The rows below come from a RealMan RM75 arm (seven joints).
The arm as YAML. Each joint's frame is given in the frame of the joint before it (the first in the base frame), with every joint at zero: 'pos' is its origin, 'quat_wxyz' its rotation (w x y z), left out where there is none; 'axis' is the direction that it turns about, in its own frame. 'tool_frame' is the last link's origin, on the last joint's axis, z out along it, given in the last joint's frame.
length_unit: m
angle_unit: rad
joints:
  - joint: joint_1
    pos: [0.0, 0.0, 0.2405]
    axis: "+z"
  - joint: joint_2
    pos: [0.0, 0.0, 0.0]
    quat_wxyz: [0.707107, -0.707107, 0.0, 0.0]
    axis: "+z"
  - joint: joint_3
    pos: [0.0, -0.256, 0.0]
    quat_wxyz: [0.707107, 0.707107, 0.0, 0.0]
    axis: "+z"
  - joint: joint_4
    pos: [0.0, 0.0, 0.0]
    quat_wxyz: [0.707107, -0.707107, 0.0, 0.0]
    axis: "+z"
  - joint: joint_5
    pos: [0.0, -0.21, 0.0]
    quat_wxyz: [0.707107, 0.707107, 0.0, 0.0]
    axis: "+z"
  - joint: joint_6
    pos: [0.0, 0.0, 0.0]
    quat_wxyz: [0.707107, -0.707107, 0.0, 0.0]
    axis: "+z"
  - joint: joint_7
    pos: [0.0, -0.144, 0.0]
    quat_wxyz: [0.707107, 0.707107, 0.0, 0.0]
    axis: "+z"
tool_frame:
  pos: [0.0, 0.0, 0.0]
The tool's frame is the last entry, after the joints.
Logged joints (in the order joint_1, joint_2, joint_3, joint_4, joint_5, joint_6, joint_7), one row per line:
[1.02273, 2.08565, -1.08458, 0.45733, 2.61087, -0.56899, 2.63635]
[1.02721, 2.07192, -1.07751, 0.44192, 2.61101, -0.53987, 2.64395]
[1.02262, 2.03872, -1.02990, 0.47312, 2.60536, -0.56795, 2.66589]
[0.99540, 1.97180, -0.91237, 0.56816, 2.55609, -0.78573, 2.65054]
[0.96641, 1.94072, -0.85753, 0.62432, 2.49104, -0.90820, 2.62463]
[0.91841, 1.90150, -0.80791, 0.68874, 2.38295, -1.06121, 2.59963]
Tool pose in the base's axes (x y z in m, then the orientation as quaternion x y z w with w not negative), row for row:
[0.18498, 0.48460, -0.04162, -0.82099, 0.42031, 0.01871, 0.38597]
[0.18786, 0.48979, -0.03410, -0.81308, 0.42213, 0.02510, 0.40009]
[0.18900, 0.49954, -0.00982, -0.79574, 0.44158, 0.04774, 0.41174]
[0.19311, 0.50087, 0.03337, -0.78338, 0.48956, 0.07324, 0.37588]
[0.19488, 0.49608, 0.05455, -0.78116, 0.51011, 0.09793, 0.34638]
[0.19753, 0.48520, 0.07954, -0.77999, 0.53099, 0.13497, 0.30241]
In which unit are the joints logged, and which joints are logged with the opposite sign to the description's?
The joints are logged in radians. Opposite sign: joint_4, joint_5.
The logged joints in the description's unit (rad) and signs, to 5 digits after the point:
[1.02273, 2.08565, -1.08458, -0.45733, -2.61087, -0.56899, 2.63635]
[1.02721, 2.07192, -1.07751, -0.44192, -2.61101, -0.53987, 2.64395]
[1.02262, 2.03872, -1.02990, -0.47312, -2.60536, -0.56795, 2.66589]
[0.99540, 1.97180, -0.91237, -0.56816, -2.55609, -0.78573, 2.65054]
[0.96641, 1.94072, -0.85753, -0.62432, -2.49104, -0.90820, 2.62463]
[0.91841, 1.90150, -0.80791, -0.68874, -2.38295, -1.06121, 2.59963]

